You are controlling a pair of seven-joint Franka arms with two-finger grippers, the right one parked.
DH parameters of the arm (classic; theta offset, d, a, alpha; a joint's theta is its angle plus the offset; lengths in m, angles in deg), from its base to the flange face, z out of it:
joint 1: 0 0.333 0 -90
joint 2: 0 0 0 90
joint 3: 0 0.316 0.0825 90
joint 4: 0 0 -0.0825 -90
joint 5: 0 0.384 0 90
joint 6: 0 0 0.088 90
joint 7: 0 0.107 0 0
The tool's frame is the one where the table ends.
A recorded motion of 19 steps. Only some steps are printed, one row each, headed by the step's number.
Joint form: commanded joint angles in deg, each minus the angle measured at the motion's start. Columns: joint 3, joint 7, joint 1, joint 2, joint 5, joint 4, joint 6.
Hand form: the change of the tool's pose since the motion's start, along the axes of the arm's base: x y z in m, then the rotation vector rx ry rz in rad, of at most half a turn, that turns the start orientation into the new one. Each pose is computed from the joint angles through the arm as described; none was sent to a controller.
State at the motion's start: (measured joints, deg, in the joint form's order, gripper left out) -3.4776 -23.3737 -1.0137 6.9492 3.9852 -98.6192 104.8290
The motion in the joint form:
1: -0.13 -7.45 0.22 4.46 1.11 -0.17 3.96
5: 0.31 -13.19 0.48 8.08 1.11 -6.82 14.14
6: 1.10 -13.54 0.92 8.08 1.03 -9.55 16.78
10: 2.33 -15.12 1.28 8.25 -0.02 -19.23 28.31
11: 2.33 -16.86 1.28 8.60 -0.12 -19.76 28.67
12: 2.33 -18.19 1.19 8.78 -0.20 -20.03 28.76
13: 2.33 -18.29 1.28 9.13 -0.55 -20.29 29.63
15: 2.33 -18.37 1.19 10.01 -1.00 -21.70 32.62
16: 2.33 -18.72 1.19 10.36 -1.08 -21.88 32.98
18: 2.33 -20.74 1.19 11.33 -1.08 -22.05 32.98
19: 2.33 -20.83 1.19 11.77 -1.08 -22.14 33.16
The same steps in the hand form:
1: 0.0190 0.0012 -0.0427 0.0141 0.0020 0.1208
5: 0.0213 0.0062 -0.1210 0.0072 -0.0012 0.2194
6: 0.0153 0.0185 -0.1388 0.0078 0.0003 0.2437
10: -0.0100 0.0322 -0.1976 -0.0148 -0.0265 0.2975
11: -0.0124 0.0322 -0.2045 -0.0147 -0.0188 0.3288
12: -0.0138 0.0312 -0.2082 -0.0145 -0.0136 0.3513
13: -0.0138 0.0319 -0.2124 -0.0203 -0.0172 0.3583
15: -0.0171 0.0305 -0.2269 -0.0304 -0.0277 0.3619
16: -0.0178 0.0304 -0.2312 -0.0311 -0.0248 0.3689
18: -0.0199 0.0304 -0.2422 -0.0269 -0.0067 0.4043
19: -0.0206 0.0304 -0.2470 -0.0258 -0.0007 0.4059

